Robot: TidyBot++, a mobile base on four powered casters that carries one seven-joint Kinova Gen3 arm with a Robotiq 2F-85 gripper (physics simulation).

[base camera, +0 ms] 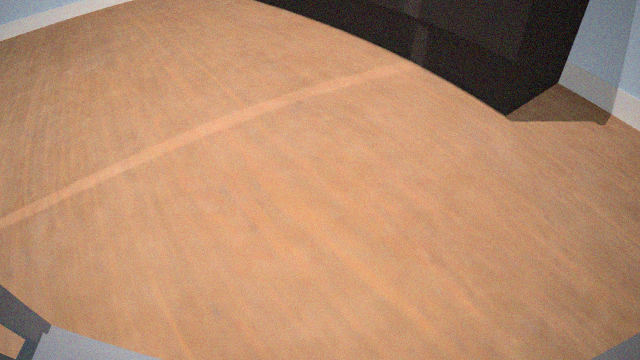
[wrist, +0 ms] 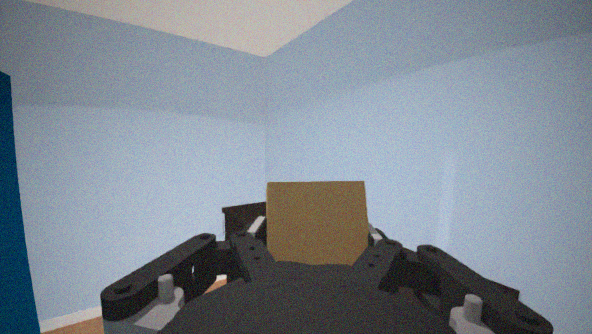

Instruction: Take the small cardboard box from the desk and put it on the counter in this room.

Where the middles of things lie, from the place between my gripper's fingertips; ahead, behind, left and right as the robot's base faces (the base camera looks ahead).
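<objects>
Position of the small cardboard box (wrist: pixel 322 222) relative to my hand: 20 mm behind it, 10 mm below it.
</objects>
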